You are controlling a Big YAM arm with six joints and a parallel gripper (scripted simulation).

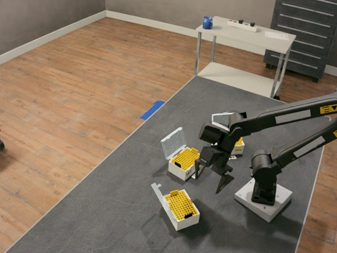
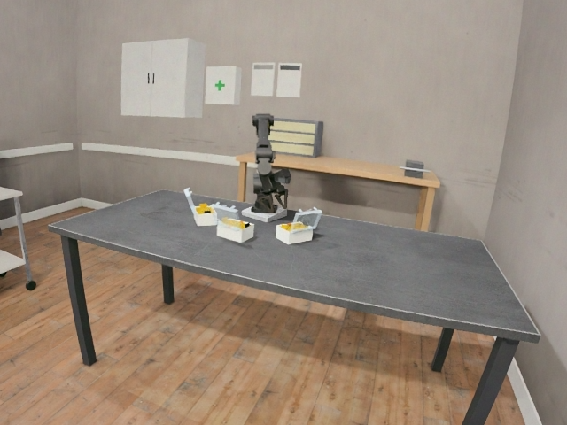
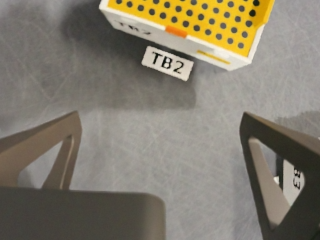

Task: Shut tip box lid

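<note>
The label tag is 10 cm below my hand, 4 cm to the left of it and 3 cm ahead of it.
</note>
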